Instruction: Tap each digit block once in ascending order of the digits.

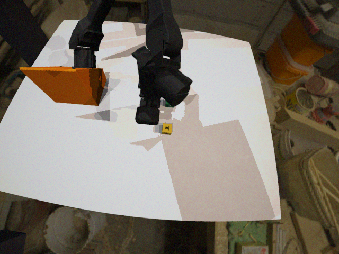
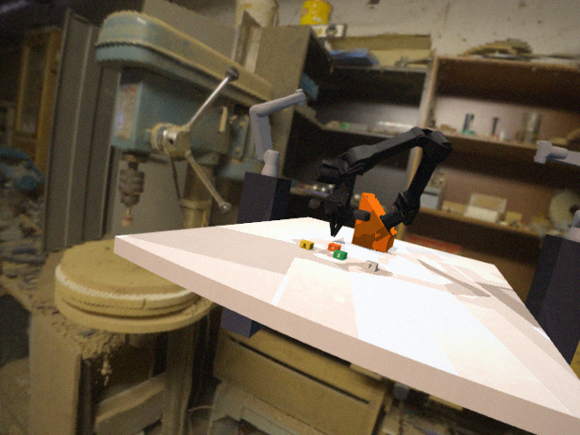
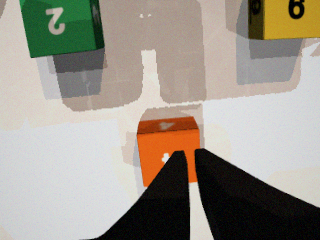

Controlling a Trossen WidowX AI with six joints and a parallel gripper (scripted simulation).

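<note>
My gripper tip is now 3 cm above the orange block, 1 cm to the right of it and 1 cm past it. Round my gripper tip: yellow block 6 cm to the right, 6 cm ahead, 3 cm below; then grey-white block 14 cm to the left, 9 cm ahead, 3 cm below; then green block 7 cm ahead, 5 cm to the left, 3 cm below.
</note>
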